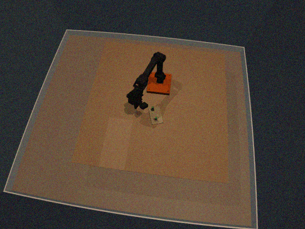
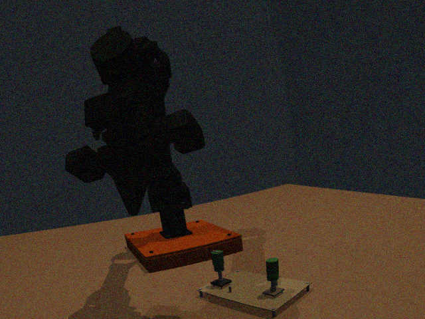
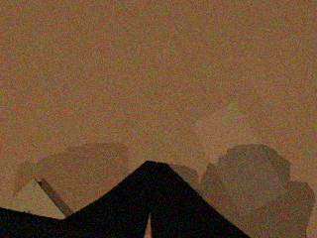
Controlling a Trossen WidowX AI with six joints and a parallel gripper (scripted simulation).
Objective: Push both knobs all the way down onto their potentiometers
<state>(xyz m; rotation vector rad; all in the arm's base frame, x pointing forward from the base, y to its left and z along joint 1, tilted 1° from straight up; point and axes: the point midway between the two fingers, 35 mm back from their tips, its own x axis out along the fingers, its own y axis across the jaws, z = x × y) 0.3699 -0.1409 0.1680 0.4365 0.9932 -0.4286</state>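
The green knob lies 80 mm behind my gripper tip, 130 mm to the left of it and 110 mm below it.
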